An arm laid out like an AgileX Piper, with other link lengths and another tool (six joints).
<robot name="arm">
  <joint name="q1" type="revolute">
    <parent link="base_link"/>
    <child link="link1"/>
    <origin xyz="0 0 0.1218" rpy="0 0 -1.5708"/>
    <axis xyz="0 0 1"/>
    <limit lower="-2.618" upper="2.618"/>
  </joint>
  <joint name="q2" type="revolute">
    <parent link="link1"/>
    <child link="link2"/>
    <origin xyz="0 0 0" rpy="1.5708 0 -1.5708"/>
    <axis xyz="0 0 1"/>
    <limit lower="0" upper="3.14"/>
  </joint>
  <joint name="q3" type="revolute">
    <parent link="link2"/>
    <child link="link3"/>
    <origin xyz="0.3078 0.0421 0" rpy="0 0 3.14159"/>
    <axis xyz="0 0 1"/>
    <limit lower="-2.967" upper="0"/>
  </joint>
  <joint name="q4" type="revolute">
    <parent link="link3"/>
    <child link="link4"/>
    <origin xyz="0.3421 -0.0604 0" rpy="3.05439 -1.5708 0"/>
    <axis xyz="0 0 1"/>
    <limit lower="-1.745" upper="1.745"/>
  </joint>
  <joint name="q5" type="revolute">
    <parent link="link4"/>
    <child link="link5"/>
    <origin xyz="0 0 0" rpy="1.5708 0 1.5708"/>
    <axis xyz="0 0 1"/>
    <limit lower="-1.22" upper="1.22"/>
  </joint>
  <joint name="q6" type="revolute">
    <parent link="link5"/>
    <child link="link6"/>
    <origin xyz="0 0.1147 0" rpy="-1.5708 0 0"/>
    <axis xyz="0 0 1"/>
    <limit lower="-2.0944" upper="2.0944"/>
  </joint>
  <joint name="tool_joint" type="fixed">
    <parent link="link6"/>
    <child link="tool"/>
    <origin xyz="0.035 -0.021 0.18" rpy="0.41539 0 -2.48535"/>
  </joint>
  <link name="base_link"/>
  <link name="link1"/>
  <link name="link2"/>
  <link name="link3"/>
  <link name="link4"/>
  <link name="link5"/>
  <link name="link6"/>
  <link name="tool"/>
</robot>
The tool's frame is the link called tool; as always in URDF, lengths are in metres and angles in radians.
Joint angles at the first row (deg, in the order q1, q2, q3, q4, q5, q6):
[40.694, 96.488, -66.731, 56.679, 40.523, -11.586]
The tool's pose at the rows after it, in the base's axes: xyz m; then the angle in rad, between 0 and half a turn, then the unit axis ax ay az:
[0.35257, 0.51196, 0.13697, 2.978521, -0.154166, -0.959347, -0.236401]
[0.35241, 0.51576, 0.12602, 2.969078, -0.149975, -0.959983, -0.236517]
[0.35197, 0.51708, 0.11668, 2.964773, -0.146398, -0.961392, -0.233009]
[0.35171, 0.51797, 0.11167, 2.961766, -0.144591, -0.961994, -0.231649]
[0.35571, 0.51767, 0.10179, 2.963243, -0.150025, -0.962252, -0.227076]
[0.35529, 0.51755, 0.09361, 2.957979, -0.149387, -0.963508, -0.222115]
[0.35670, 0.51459, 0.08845, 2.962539, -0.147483, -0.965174, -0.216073]
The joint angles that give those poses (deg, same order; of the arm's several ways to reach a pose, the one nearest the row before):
[40.694, 97.610, -66.747, 59.265, 39.766, -15.027]
[40.694, 99.173, -66.748, 61.117, 39.698, -17.378]
[40.694, 100.242, -66.748, 61.714, 39.698, -18.626]
[40.694, 100.849, -66.748, 62.166, 39.698, -19.382]
[40.695, 101.854, -66.747, 62.337, 38.865, -19.634]
[40.694, 102.636, -66.747, 62.333, 38.866, -19.956]
[40.434, 102.939, -66.746, 61.525, 38.933, -20.009]

